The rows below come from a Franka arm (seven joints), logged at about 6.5 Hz.
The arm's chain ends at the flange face. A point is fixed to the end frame.
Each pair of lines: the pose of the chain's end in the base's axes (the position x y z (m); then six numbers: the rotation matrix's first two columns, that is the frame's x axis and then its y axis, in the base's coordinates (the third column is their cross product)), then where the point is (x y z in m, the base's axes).
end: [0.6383 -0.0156 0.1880 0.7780 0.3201 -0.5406 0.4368 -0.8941 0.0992]
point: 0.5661 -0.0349 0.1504
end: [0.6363 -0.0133 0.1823 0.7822 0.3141 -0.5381 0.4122 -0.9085 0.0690]
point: 0.5633 -0.0294 0.1449
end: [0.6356 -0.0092 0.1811 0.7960 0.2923 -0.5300 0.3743 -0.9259 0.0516]
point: 0.5621 -0.0216 0.1432
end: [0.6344 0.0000 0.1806 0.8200 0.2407 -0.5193 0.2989 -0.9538 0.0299]
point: 0.5604 -0.0055 0.1421
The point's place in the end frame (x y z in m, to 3 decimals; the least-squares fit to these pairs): -0.042 -0.018 0.070
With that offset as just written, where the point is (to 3 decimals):
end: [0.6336 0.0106 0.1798 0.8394 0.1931 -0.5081 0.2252 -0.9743 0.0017]
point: 0.560 0.012 0.141
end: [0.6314 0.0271 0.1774 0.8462 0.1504 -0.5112 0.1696 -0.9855 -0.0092]
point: 0.557 0.033 0.139
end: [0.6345 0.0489 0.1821 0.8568 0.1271 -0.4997 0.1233 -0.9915 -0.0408]
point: 0.561 0.060 0.143
